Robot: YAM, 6 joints.
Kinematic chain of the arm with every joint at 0, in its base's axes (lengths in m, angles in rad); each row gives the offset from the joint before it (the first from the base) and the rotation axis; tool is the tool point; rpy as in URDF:
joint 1: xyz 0 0 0.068 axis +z
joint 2: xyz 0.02 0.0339 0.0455 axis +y
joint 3: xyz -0.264 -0.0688 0 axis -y
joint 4: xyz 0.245 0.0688 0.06 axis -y
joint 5: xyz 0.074 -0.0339 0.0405 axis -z
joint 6: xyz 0.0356 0 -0.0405 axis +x
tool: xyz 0 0 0 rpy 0 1.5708 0
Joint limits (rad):
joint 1: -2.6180..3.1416
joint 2: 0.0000..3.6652
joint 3: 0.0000..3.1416
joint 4: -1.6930..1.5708
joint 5: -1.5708..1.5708
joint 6: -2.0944..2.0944
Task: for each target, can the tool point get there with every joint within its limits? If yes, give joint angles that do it. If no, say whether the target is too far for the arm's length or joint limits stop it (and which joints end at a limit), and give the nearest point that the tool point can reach.
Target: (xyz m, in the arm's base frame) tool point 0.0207 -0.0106 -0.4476
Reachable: no: joint limits stop it (at a limit: joint 2) | nearest point 0.0715 -0.0366 -0.3388 | short by 0.123 m
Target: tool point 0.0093 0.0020 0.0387
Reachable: yes | joints -0.4101 2.9047 0.3481 -1.0457 -0.1576 -0.7078
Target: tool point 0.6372 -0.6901 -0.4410
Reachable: no: too far | nearest point 0.3781 -0.4094 -0.2073 | short by 0.448 m
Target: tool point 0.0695 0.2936 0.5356
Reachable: yes | joints 1.4268 1.5702 2.0823 -0.6586 0.8460 0.2599
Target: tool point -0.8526 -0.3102 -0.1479
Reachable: no: too far | nearest point -0.5414 -0.2945 -0.0649 | short by 0.322 m
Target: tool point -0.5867 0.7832 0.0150
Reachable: no: too far | nearest point -0.3852 0.5143 0.0495 | short by 0.338 m
